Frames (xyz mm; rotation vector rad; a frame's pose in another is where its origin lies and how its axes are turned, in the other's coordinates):
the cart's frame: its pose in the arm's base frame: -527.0 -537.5 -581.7 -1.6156 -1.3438 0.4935
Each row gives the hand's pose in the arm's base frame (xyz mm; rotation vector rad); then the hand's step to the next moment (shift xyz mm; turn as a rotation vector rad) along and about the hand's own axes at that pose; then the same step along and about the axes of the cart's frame.
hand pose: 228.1 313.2 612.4 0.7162 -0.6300 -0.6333
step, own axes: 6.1 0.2 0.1 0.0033 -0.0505 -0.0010
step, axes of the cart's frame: -2.1 0.2 -5.7 -0.0424 0.0234 0.0147
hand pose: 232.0 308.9 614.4 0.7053 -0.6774 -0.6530
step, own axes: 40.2 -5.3 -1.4 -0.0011 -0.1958 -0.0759
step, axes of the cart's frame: -19.4 4.1 -35.4 -0.1292 0.1551 0.0580
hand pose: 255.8 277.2 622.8 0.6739 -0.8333 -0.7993
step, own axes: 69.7 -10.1 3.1 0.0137 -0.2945 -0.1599
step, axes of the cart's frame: -45.4 -7.1 -53.4 -0.1875 0.2718 0.0589
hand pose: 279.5 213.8 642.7 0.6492 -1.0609 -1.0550
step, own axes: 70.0 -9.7 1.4 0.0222 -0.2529 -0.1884
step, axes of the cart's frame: -56.7 -17.6 -38.3 -0.1608 0.2718 0.0153
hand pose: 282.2 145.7 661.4 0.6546 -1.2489 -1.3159
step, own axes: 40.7 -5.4 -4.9 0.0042 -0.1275 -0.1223
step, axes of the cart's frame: -37.4 -9.5 -14.9 -0.0761 0.1593 -0.0089
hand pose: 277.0 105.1 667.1 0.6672 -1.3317 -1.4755
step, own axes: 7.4 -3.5 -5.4 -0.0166 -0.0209 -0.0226
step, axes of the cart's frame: -8.9 2.7 -3.2 0.0026 0.0349 0.0000
